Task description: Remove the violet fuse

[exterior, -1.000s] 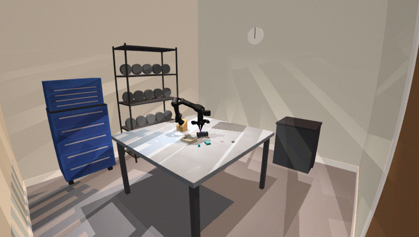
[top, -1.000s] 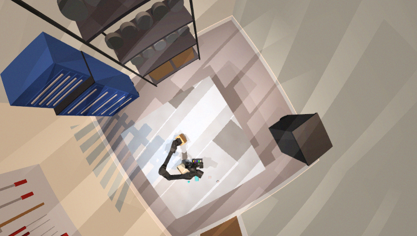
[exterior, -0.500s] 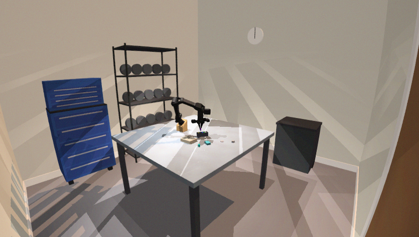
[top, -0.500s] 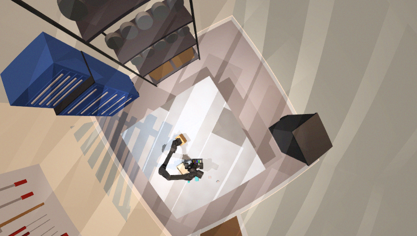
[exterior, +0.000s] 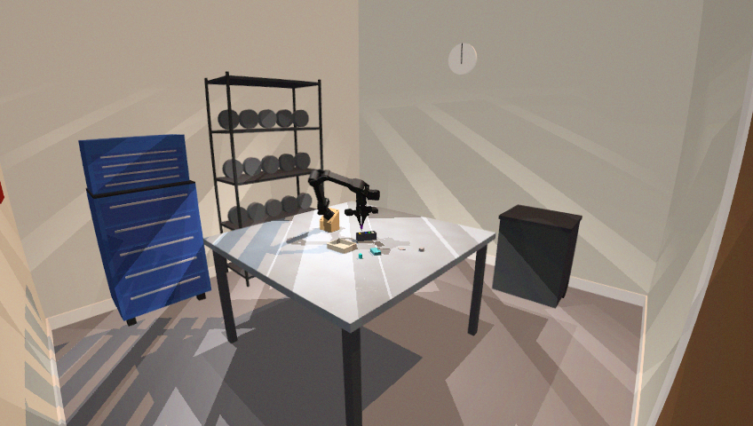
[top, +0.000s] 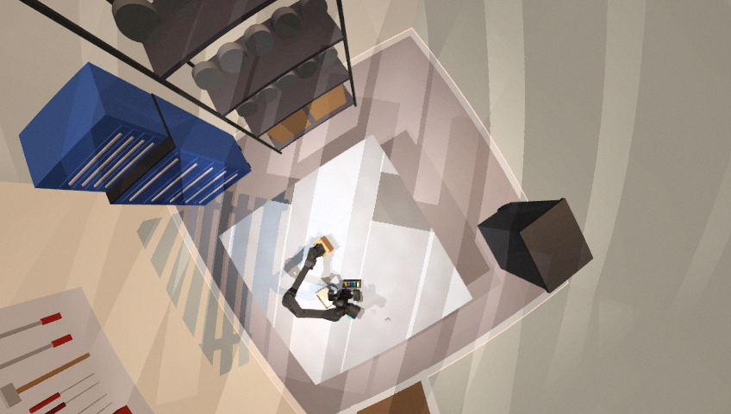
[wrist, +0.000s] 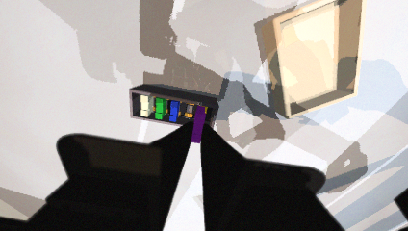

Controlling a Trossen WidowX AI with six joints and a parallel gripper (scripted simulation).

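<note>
Right now my gripper tip is 2 cm short of the shallow tan tray, 16 cm to the left of it and 9 cm above it. Round my gripper tip: teal block 20 cm ahead, 7 cm to the right, 8 cm below.
</note>
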